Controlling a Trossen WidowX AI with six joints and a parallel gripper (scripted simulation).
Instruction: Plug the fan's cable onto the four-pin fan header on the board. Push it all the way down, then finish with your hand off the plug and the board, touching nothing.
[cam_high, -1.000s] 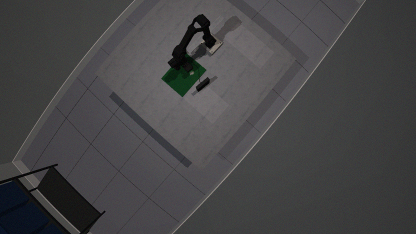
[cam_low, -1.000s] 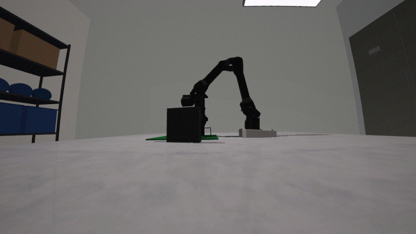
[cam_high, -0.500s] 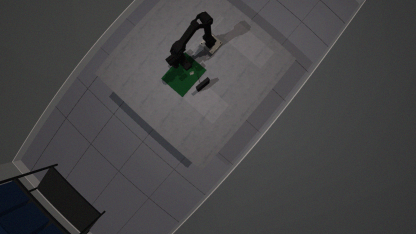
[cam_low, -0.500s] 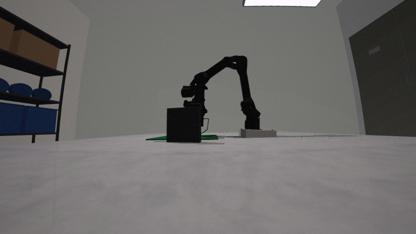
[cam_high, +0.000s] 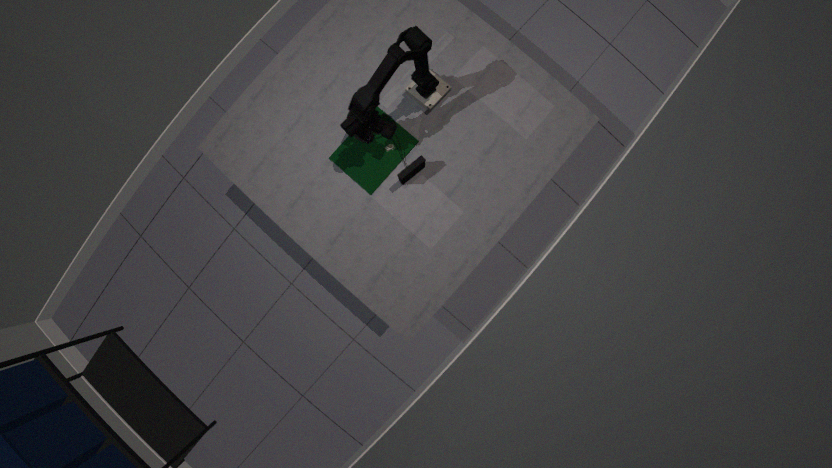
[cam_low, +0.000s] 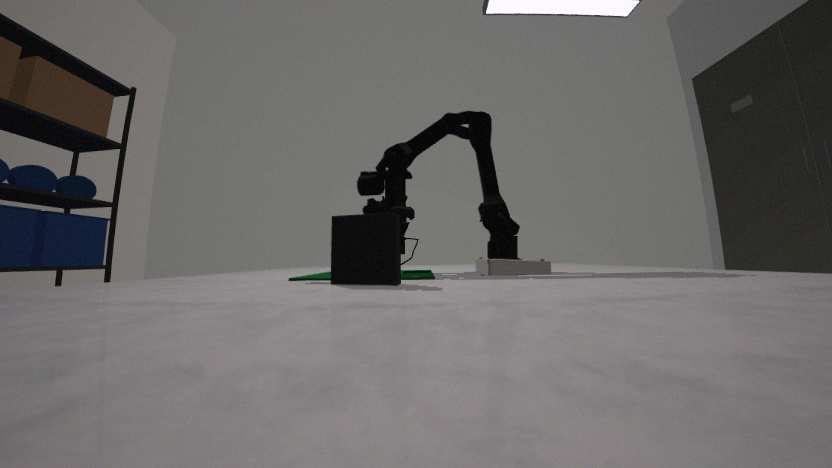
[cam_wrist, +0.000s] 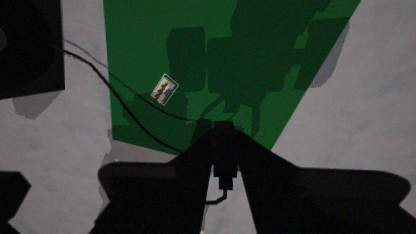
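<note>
The white four-pin header is 8 cm to the left of my gripper tip and 6 cm below it. Round my gripper tip: green board: 5 cm ahead, 4 cm to the left, 8 cm below; then black plug: 1 cm behind, 1 cm above; then black fan: 21 cm to the left, 1 cm below.
</note>
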